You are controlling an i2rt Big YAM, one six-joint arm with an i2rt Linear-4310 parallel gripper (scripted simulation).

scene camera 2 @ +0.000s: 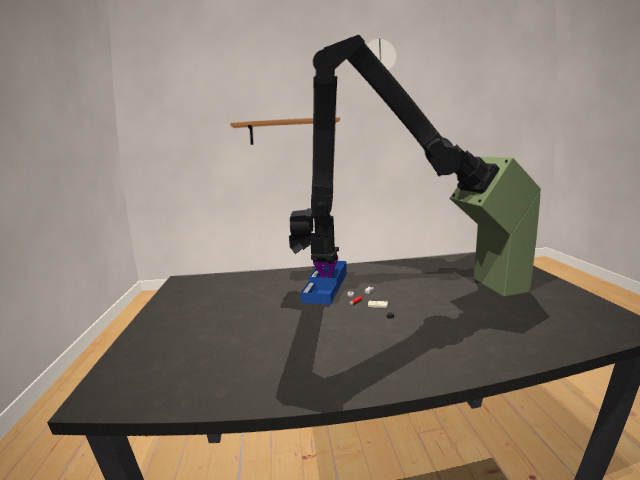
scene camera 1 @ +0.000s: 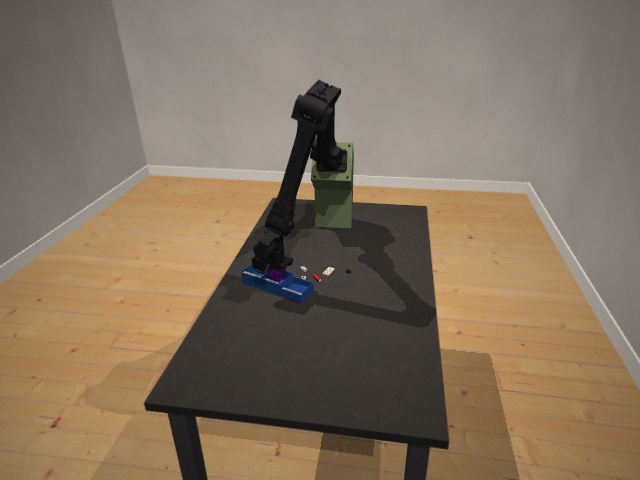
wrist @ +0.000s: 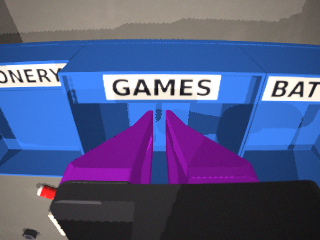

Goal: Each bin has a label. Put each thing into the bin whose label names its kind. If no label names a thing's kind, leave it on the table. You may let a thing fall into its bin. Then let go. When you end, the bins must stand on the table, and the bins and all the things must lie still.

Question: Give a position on a blue bin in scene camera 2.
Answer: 324, 290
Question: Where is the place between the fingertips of the gripper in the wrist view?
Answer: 159, 118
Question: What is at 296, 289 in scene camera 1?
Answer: A blue bin.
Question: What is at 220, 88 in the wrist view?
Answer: A blue bin.
